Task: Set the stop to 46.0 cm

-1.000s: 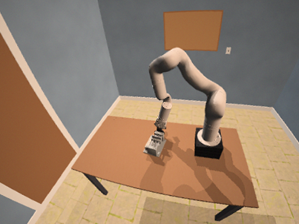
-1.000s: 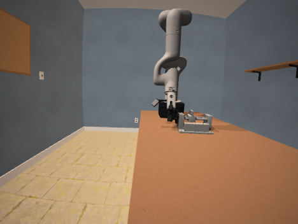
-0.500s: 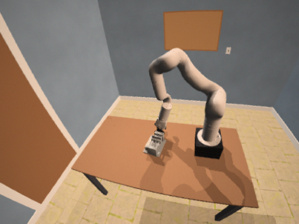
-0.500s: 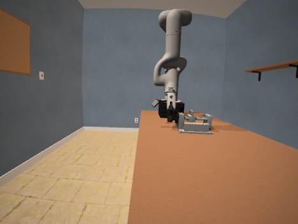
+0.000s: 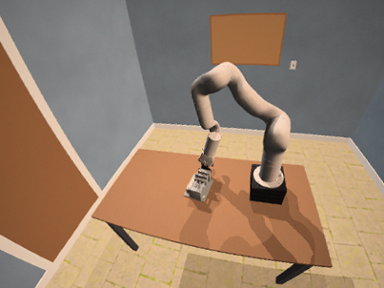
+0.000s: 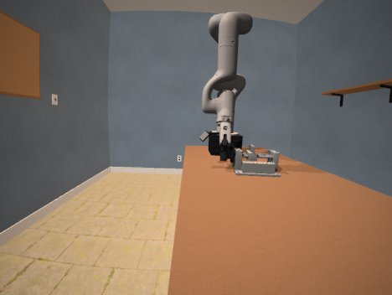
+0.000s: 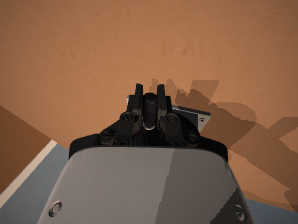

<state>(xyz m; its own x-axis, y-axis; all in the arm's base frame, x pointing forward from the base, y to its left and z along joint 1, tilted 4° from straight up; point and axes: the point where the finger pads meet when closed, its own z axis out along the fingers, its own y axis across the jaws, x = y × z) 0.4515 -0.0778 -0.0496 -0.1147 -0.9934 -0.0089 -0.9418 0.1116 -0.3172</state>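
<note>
The dark round handwheel handle lies 10 mm to the left of my hand. Round my hand: black handwheel (20 mm to the left).
</note>
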